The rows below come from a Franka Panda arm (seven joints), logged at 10 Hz.
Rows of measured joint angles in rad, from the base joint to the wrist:
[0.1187, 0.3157, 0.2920, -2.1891, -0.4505, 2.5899, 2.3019]
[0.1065, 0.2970, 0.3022, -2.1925, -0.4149, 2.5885, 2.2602]
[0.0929, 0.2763, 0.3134, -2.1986, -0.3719, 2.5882, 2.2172]
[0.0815, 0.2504, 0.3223, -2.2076, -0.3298, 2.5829, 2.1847]
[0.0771, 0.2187, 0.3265, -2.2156, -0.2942, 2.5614, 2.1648]
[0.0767, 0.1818, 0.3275, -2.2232, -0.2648, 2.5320, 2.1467]
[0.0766, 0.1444, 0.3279, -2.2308, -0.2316, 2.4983, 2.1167]
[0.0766, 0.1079, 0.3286, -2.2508, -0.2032, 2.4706, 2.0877]
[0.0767, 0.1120, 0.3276, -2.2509, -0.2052, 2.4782, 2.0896]
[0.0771, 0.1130, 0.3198, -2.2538, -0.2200, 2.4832, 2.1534]
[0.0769, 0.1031, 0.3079, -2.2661, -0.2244, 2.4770, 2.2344]
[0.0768, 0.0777, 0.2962, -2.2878, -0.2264, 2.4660, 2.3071]
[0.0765, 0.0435, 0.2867, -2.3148, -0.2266, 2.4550, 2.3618]
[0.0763, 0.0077, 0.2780, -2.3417, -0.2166, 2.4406, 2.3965]
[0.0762, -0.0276, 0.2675, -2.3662, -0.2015, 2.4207, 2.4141]
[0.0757, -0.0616, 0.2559, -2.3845, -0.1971, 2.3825, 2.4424]
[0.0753, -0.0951, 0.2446, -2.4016, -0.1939, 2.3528, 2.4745]
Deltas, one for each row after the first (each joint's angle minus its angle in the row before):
[-0.0122, -0.0187, 0.0102, -0.0034, 0.0356, -0.0014, -0.0417]
[-0.0136, -0.0207, 0.0112, -0.0061, 0.0430, -0.0003, -0.0430]
[-0.0114, -0.0259, 0.0089, -0.0090, 0.0421, -0.0053, -0.0325]
[-0.0044, -0.0317, 0.0042, -0.0080, 0.0356, -0.0215, -0.0199]
[-0.0004, -0.0369, 0.0010, -0.0076, 0.0294, -0.0294, -0.0181]
[-0.0001, -0.0374, 0.0004, -0.0076, 0.0332, -0.0337, -0.0300]
[0.0000, -0.0365, 0.0007, -0.0200, 0.0284, -0.0277, -0.0290]
[0.0001, 0.0041, -0.0010, -0.0001, -0.0020, 0.0076, 0.0019]
[0.0004, 0.0010, -0.0078, -0.0029, -0.0148, 0.0050, 0.0638]
[-0.0002, -0.0099, -0.0119, -0.0123, -0.0044, -0.0062, 0.0810]
[-0.0001, -0.0254, -0.0117, -0.0217, -0.0020, -0.0110, 0.0727]
[-0.0003, -0.0342, -0.0095, -0.0270, -0.0002, -0.0110, 0.0547]
[-0.0002, -0.0358, -0.0087, -0.0269, 0.0100, -0.0144, 0.0347]
[-0.0001, -0.0353, -0.0105, -0.0245, 0.0151, -0.0199, 0.0176]
[-0.0005, -0.0340, -0.0116, -0.0183, 0.0044, -0.0382, 0.0283]
[-0.0004, -0.0335, -0.0113, -0.0171, 0.0032, -0.0297, 0.0321]

